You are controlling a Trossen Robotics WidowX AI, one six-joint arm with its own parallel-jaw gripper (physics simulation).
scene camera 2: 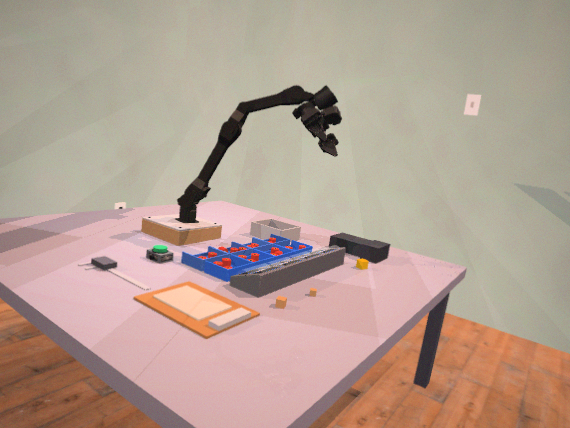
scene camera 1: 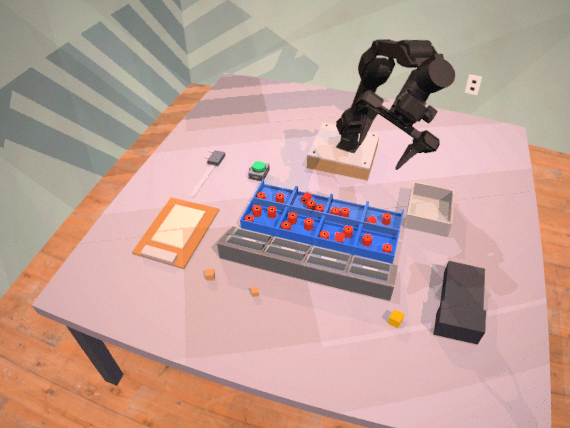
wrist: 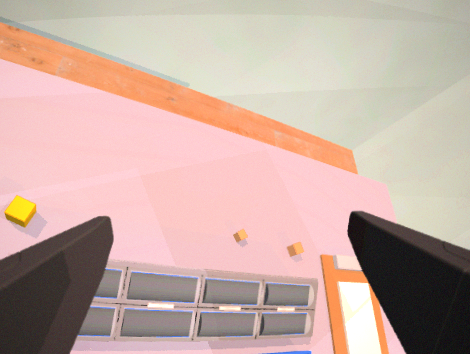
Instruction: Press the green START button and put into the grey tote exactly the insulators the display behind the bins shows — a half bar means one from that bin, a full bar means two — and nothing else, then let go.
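Observation:
My gripper (scene camera 1: 369, 145) (scene camera 2: 330, 149) (wrist: 232, 225) is open and empty, high above the table near the arm's base and the tote. The green START button (scene camera 1: 258, 166) (scene camera 2: 160, 248) sits on a dark housing left of the arm base. Blue bins (scene camera 1: 320, 240) (scene camera 2: 212, 269) (wrist: 295, 352), two rows of four, hold red insulators (scene camera 1: 367, 240) (scene camera 2: 226, 262), some upright, some tipped. The grey display (scene camera 1: 305, 270) (scene camera 2: 300, 272) (wrist: 162, 287) lies along them; its windows look plain grey in the wrist view, with no bars I can make out. No insulator shows inside the grey tote (scene camera 1: 428, 225) (scene camera 2: 291, 234).
A black block (scene camera 1: 462, 300) (scene camera 2: 360, 247) lies at the right. A yellow cube (scene camera 1: 396, 318) (scene camera 2: 362, 264) (wrist: 20, 210) and two small orange cubes lie beyond the display. An orange clipboard (scene camera 1: 197, 232) (scene camera 2: 145, 298) (wrist: 328, 295) and a grey plug (scene camera 1: 216, 158) (scene camera 2: 104, 263) lie left of the bins.

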